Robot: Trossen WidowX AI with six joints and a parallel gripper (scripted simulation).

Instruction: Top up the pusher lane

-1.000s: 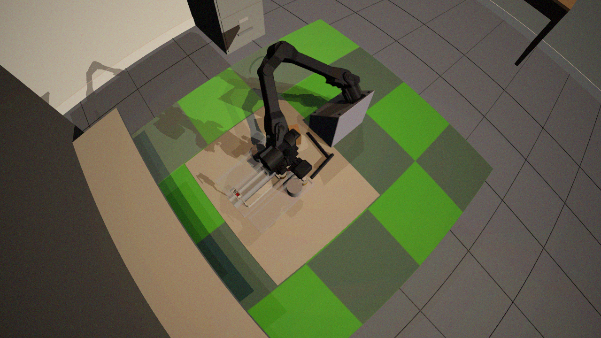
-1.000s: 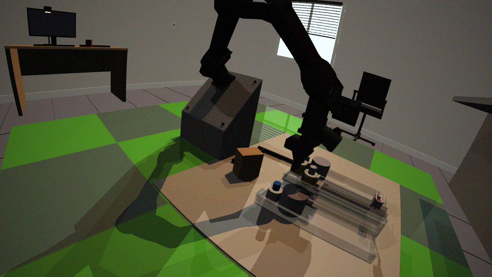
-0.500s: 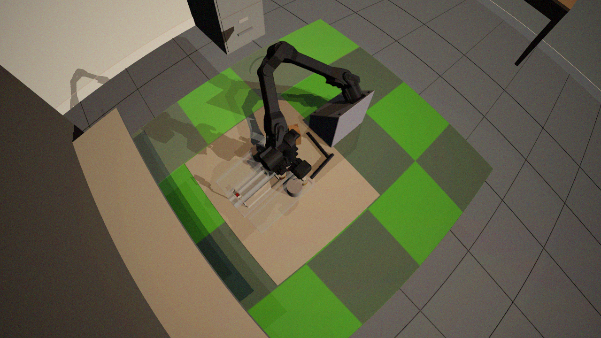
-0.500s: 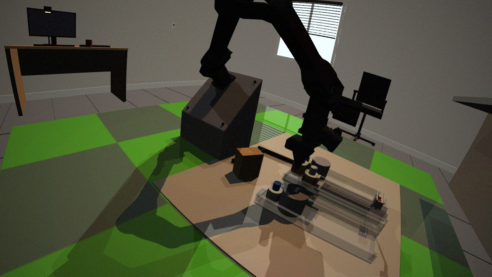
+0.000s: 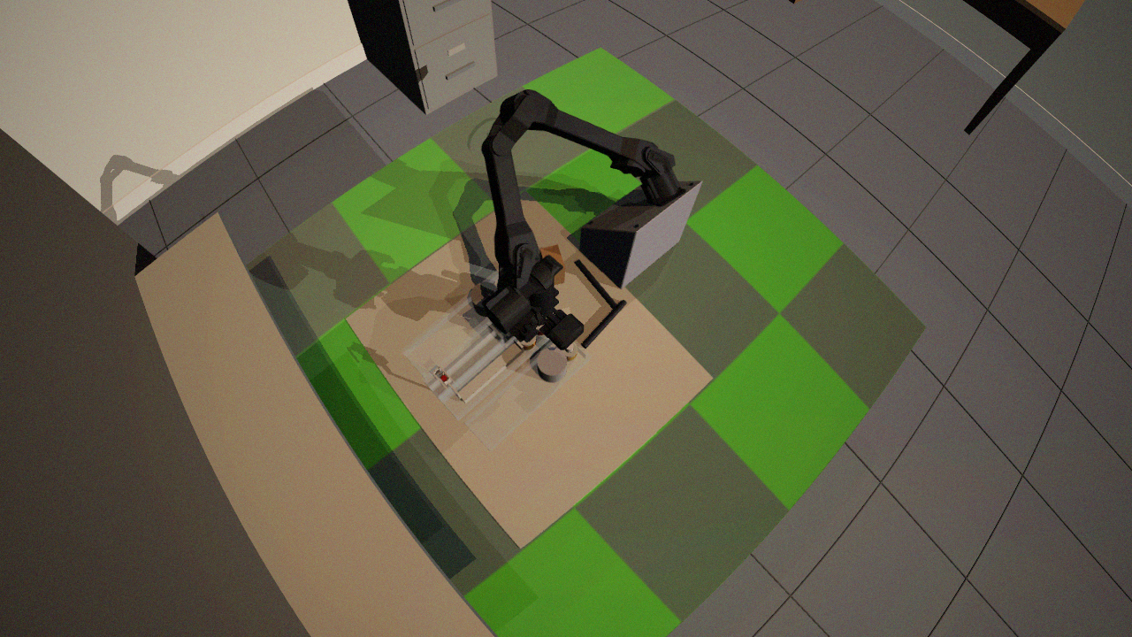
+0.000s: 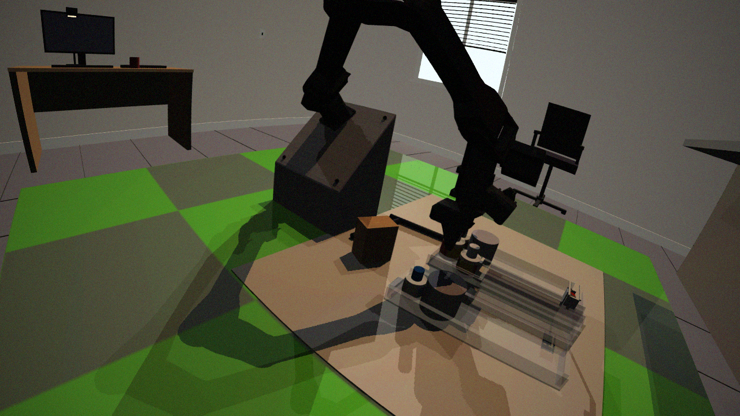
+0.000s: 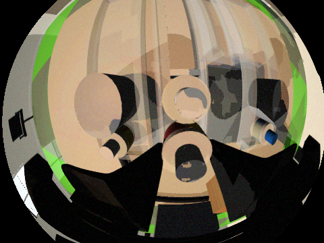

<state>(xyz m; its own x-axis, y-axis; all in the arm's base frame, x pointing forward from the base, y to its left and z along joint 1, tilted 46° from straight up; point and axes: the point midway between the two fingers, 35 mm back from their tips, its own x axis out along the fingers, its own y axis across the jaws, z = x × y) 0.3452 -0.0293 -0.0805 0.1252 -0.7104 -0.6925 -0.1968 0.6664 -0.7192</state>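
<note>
My gripper tip is now 11 cm to the left of the brown box, 10 cm past it and 1 cm above it. From my gripper tip the other things lie so: clear lane rack: 15 cm ahead, 3 cm below; then red mark: 23 cm ahead, 3 cm above.
</note>
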